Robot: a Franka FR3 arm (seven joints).
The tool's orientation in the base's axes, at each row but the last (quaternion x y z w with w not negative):
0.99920, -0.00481, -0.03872, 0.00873
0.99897, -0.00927, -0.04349, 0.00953
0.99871, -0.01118, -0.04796, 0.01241
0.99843, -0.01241, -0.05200, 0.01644
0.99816, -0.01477, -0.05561, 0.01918
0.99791, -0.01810, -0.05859, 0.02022
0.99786, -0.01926, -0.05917, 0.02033
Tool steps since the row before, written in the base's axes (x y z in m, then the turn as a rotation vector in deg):
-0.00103, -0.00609, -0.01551, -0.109, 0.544, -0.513
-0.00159, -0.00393, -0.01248, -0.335, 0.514, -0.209
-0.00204, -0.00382, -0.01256, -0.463, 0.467, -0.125
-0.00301, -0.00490, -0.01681, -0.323, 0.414, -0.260
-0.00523, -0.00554, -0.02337, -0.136, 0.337, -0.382
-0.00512, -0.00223, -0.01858, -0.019, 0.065, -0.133
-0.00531, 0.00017, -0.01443, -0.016, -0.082, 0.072
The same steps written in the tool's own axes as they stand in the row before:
0.00023, 0.00582, 0.01564, -0.075, -0.552, 0.511
-0.00043, 0.00371, 0.01264, -0.325, -0.512, 0.228
-0.00074, 0.00354, 0.01278, -0.460, -0.460, 0.158
-0.00112, 0.00439, 0.01718, -0.305, -0.415, 0.279
-0.00244, 0.00474, 0.02399, -0.104, -0.348, 0.382
-0.00284, 0.00161, 0.01912, -0.006, -0.070, 0.132
-0.00358, -0.00060, 0.01494, -0.021, 0.086, -0.066

